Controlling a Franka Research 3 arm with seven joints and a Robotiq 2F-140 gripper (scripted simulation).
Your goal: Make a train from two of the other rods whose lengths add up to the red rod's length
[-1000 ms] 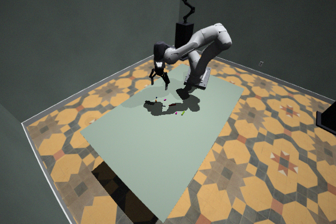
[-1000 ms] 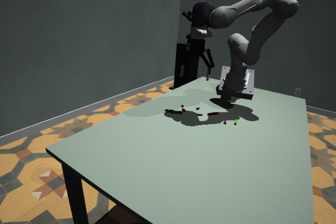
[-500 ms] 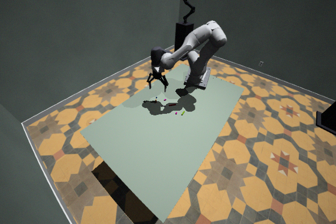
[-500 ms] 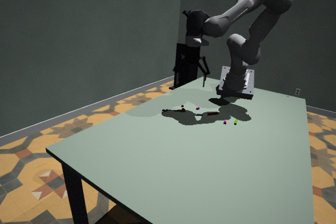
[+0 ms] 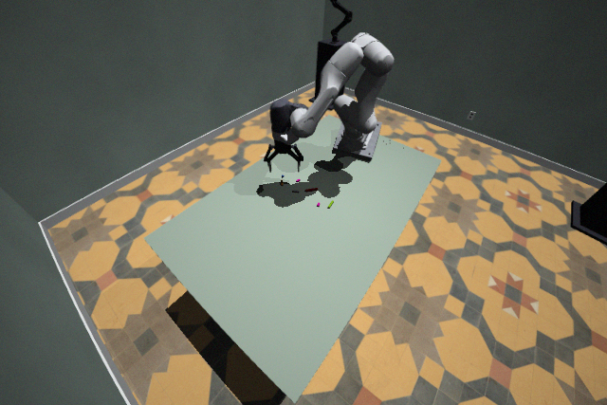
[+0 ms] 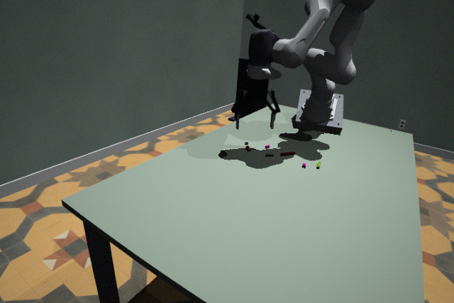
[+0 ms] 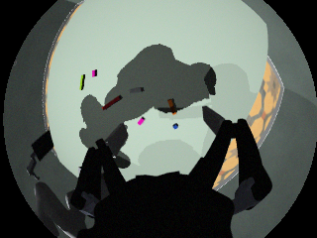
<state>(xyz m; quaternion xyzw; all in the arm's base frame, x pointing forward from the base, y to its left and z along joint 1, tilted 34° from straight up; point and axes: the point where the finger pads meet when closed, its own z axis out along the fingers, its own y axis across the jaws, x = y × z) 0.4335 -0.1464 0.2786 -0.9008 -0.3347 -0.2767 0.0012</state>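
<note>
My hand is 110 mm above the orange rod, 10 mm to the left of it and 10 mm short of it. The rest, counted from my hand: red rod 140 mm to the left, 110 mm below, 70 mm behind; grey rod 110 mm below, 90 mm to the left; blue rod 110 mm below, 50 mm to the right, 30 mm behind.
</note>
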